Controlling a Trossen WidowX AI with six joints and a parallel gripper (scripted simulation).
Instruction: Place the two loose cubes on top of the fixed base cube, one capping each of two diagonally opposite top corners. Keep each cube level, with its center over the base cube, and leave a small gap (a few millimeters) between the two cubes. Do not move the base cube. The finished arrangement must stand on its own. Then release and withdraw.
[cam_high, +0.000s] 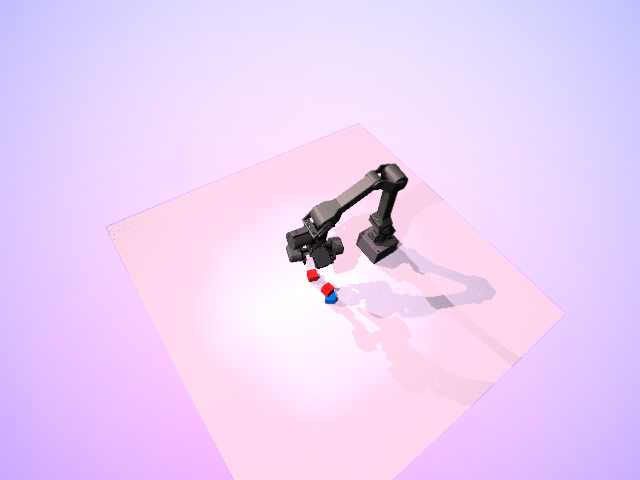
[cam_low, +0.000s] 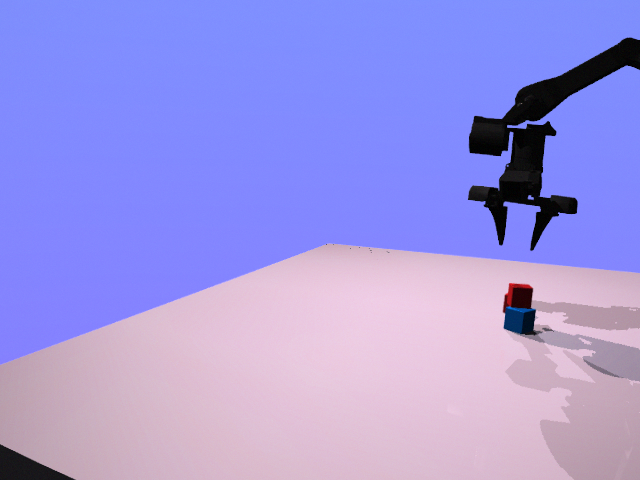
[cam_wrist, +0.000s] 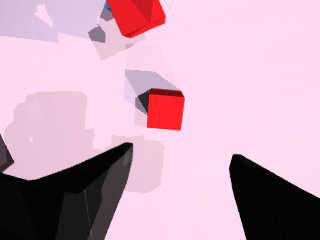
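Right now the blue base cube is 11 cm to the left of my gripper tip, 10 cm below it and 2 cm behind it.
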